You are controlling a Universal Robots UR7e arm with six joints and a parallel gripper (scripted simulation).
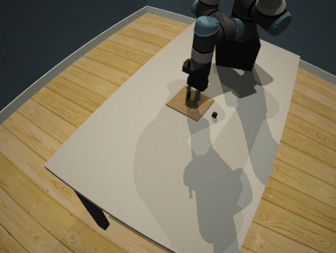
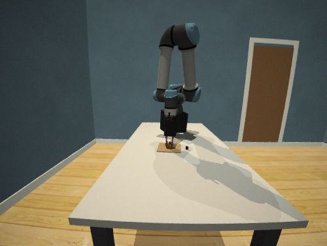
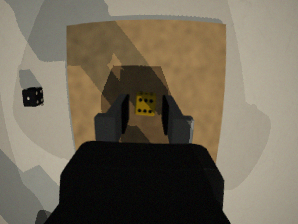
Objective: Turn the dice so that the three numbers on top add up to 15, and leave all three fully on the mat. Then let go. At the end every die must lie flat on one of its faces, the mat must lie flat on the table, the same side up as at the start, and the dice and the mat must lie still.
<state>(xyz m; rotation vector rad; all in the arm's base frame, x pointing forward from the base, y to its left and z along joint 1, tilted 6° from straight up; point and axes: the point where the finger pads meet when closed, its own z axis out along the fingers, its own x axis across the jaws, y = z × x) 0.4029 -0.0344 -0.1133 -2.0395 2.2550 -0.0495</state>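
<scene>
Right now the yellow die is 10 mm below my hand. Also, from my hand: black die 110 mm to the left, 20 mm below, 20 mm ahead; red die 40 mm behind, 10 mm below; brown mat 20 mm below.
</scene>
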